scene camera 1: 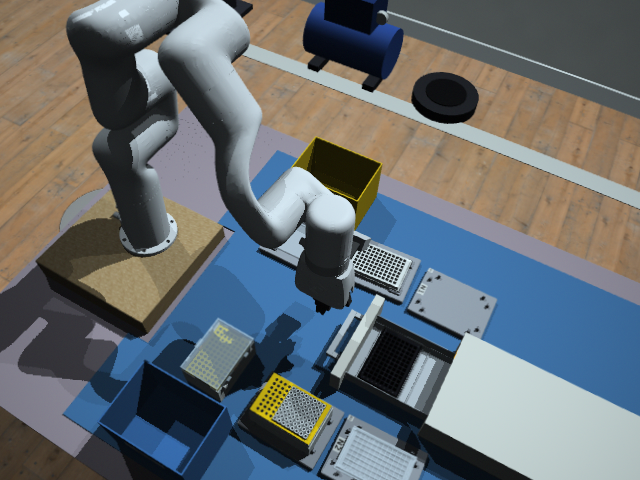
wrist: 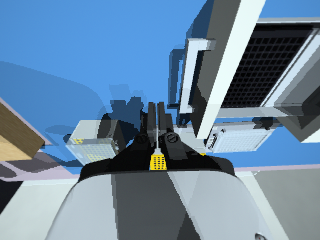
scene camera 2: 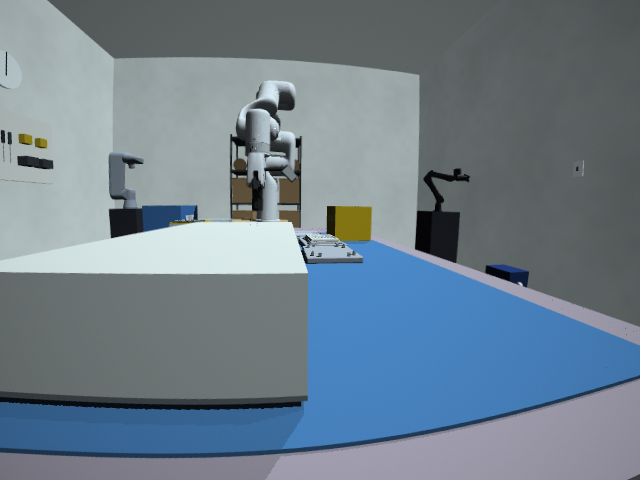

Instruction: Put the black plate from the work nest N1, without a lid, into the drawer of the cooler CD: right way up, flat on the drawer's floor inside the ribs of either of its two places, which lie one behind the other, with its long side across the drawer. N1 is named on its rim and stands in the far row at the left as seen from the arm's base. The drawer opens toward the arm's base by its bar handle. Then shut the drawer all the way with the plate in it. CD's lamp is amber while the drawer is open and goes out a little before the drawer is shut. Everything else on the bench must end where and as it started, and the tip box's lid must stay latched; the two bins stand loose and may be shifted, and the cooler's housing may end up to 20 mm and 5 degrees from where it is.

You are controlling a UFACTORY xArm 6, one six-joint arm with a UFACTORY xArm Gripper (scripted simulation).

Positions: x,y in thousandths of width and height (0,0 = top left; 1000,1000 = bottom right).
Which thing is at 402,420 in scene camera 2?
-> My gripper.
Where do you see a grey nest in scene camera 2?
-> At 520,530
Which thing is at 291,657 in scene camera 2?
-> A cooler CD.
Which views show the black plate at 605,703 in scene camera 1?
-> Scene camera 1 and the wrist view only.
